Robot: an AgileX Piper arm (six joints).
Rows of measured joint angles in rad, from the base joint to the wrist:
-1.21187 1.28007 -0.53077 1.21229 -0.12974 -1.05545
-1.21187 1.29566 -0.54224 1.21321 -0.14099 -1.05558
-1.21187 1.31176 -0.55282 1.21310 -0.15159 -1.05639
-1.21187 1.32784 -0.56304 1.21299 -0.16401 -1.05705
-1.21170 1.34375 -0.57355 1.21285 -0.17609 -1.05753
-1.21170 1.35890 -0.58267 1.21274 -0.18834 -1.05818
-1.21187 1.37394 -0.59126 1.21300 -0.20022 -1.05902
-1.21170 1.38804 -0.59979 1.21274 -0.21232 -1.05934
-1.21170 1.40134 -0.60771 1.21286 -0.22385 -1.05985
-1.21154 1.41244 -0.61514 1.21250 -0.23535 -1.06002
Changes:
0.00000 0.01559 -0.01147 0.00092 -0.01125 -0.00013
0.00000 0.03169 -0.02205 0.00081 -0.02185 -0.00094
0.00000 0.04777 -0.03227 0.00070 -0.03427 -0.00160
0.00017 0.06368 -0.04278 0.00056 -0.04635 -0.00208
0.00017 0.07883 -0.05190 0.00045 -0.05860 -0.00273
0.00000 0.09387 -0.06049 0.00071 -0.07048 -0.00357
0.00017 0.10797 -0.06902 0.00045 -0.08258 -0.00389
0.00017 0.12127 -0.07694 0.00057 -0.09411 -0.00440
0.00033 0.13237 -0.08437 0.00021 -0.10561 -0.00457

